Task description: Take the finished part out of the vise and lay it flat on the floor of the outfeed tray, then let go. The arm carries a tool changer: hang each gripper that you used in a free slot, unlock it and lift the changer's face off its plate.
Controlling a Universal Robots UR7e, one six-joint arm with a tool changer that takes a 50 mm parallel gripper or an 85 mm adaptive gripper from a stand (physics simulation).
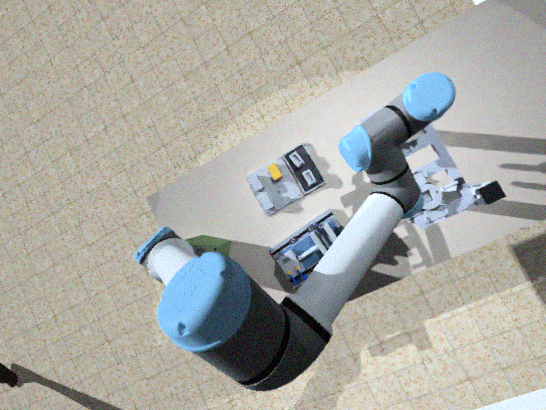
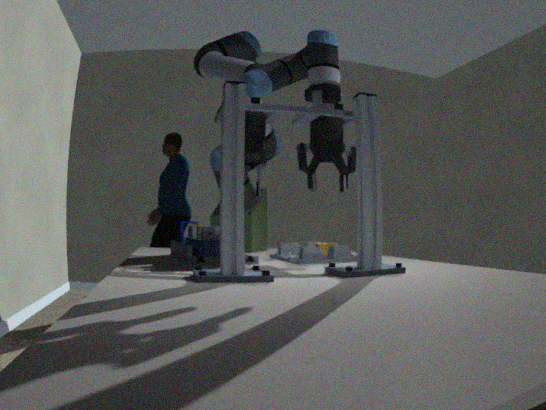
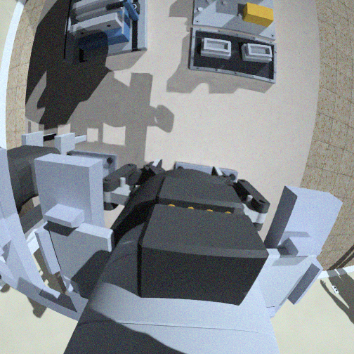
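Note:
My adaptive gripper hangs open and empty under the arm, fingers pointing down. It is between the two fork arms of a stand slot, level with the crossbar, with the changer on top of it; whether it is locked cannot be seen. The stand has light grey posts. The blue-and-grey vise is far from the gripper; no finished part can be made out in it. A dark-floored tray, which looks like the outfeed tray, holds two light hollow rectangular pieces lying apart.
A second dark gripper hangs in the neighbouring slot. A yellow block sits on a grey plate beside the tray. A green pedestal stands behind. A person stands beyond the table.

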